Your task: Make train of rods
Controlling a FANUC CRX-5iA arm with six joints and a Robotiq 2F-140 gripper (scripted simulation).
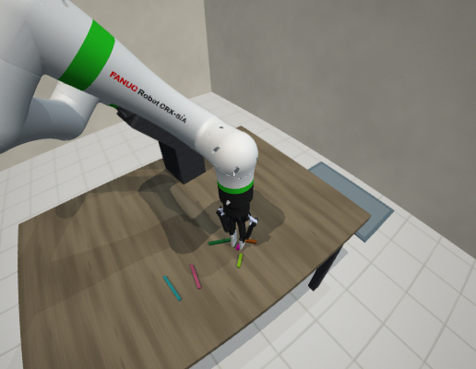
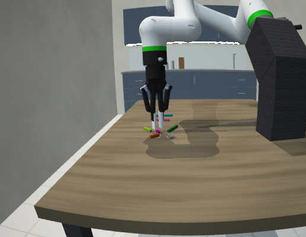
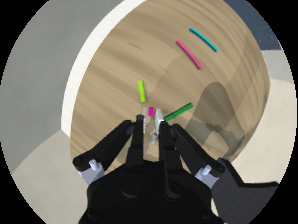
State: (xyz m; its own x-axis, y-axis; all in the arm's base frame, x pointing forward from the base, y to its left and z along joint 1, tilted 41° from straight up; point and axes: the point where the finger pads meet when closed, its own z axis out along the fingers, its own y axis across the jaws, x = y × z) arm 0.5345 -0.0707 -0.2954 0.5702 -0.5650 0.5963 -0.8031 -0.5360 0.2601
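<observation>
Right now the magenta rod is 50 mm below my hand. From my hand the other things lie so: green rod: 50 mm behind, 50 mm to the right, 50 mm below; lime rod: 50 mm ahead, 20 mm to the right, 50 mm below; orange rod: 50 mm to the left, 50 mm below.
</observation>
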